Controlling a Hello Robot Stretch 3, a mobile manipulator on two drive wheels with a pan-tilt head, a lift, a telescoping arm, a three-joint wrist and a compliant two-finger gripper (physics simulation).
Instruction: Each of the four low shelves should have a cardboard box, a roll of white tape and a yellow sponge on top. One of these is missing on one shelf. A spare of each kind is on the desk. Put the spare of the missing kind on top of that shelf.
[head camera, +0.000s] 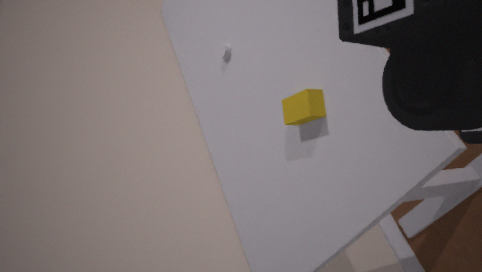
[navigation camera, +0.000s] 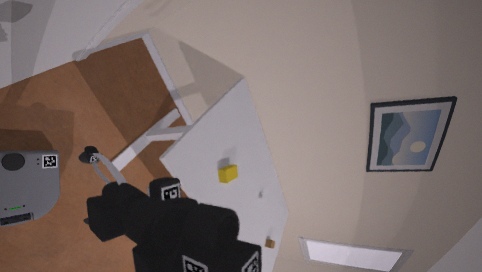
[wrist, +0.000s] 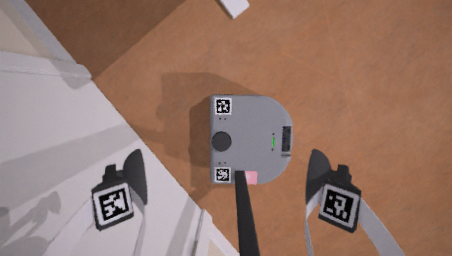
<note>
In view: the gripper (navigation camera: 88, 187), a yellow sponge (head camera: 308, 105), a white desk (head camera: 311, 190), a framed picture (navigation camera: 405, 136), a white door (wrist: 66, 131) and a white baseboard (navigation camera: 146, 36).
The gripper is seen too in the wrist view (wrist: 226, 167). The white desk shows as well in the navigation camera view (navigation camera: 229, 132).
</note>
